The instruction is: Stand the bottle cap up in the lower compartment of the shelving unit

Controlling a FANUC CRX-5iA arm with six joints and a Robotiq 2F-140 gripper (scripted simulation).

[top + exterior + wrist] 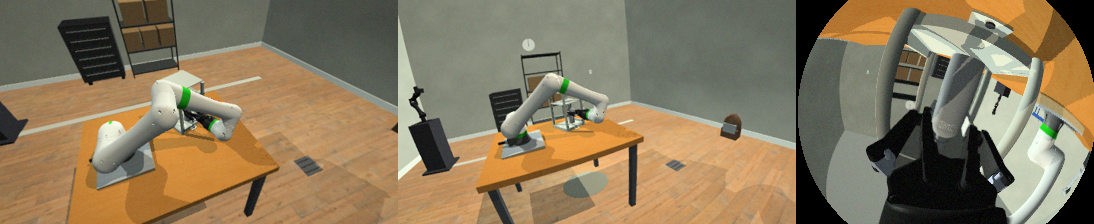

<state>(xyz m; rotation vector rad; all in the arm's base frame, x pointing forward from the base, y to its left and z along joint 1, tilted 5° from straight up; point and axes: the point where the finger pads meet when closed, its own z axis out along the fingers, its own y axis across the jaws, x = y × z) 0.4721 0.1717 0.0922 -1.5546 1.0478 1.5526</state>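
The shelving unit lies 5 cm to the left of my hand, 2 cm behind it and 2 cm above it. From my hand the other things lie so: pale grey bottle 1 cm above.
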